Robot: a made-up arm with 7 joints.
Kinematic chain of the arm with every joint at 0, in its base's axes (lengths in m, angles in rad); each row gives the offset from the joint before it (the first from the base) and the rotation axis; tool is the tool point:
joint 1: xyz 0 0 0 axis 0 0.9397 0.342
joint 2: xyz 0 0 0 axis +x
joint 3: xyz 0 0 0 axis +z
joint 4: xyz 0.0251 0 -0.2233 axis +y
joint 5: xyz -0.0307 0 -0.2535 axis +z
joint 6: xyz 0 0 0 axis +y
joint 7: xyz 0 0 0 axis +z
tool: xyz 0 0 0
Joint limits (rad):
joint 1: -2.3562..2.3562
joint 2: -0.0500..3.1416
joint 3: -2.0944..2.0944
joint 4: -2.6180..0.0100
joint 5: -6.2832..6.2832
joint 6: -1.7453..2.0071
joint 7: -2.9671..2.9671
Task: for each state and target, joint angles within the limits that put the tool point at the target. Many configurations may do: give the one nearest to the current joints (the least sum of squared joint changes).
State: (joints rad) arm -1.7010 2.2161 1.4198 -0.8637 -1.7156 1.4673 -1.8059
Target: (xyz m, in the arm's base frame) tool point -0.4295 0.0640 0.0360
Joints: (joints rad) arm -1.6290 2.7530 1.4146 -1.1006 -1.7156 1.4673 -1.8059
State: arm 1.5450 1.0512 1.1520 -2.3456 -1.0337 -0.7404 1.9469
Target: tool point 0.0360 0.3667 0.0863
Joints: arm 1.4996 1.1881 1.4020 -1.5611 -1.0337 -0.7404 1.9469
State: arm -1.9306 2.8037 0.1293 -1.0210 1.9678 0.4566 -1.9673
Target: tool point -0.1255 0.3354 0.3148
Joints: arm -1.1368 2.3392 0.0125 -0.4659 1.9678 0.4566 -1.9673
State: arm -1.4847 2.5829 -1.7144 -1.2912 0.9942 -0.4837 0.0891
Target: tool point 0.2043 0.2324 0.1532
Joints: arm -1.6881 2.1980 -1.4268 -1.7726 0.9942 -0.4837 0.0891
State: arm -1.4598 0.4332 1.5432 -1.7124 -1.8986 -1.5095 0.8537
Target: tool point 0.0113 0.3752 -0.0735
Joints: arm -0.8343 0.7743 2.0944 -1.5333 -1.8986 -1.5095 0.8537
